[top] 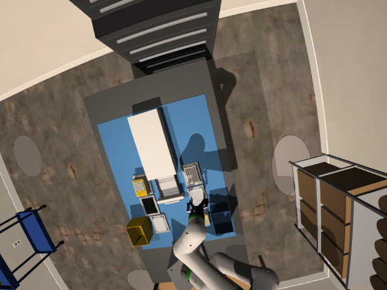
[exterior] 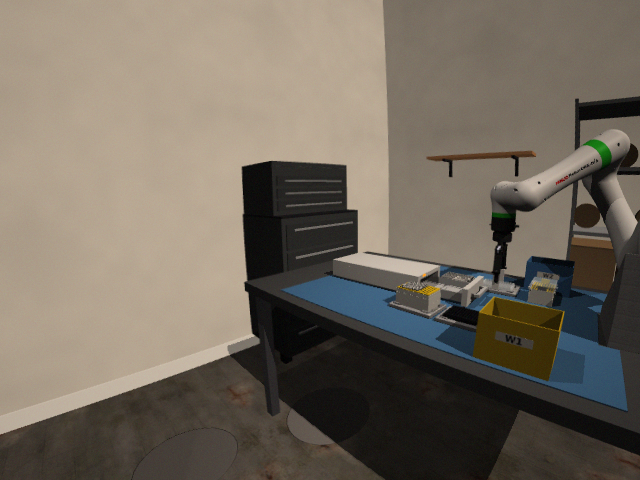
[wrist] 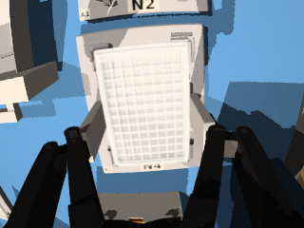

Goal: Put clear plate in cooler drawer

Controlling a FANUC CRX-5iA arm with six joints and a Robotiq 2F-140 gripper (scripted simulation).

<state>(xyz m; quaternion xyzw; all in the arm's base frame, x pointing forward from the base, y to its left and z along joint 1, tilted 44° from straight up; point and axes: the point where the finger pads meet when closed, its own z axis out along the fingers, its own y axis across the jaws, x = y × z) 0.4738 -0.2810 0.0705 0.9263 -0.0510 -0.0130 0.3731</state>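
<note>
Right now my hand is 20 mm above the clear plate. Also, from my hand: white well plate 170 mm ahead, 20 mm to the right, 20 mm below; then blue bin 200 mm behind, 110 mm to the right; then grey nest 30 mm below.
</note>
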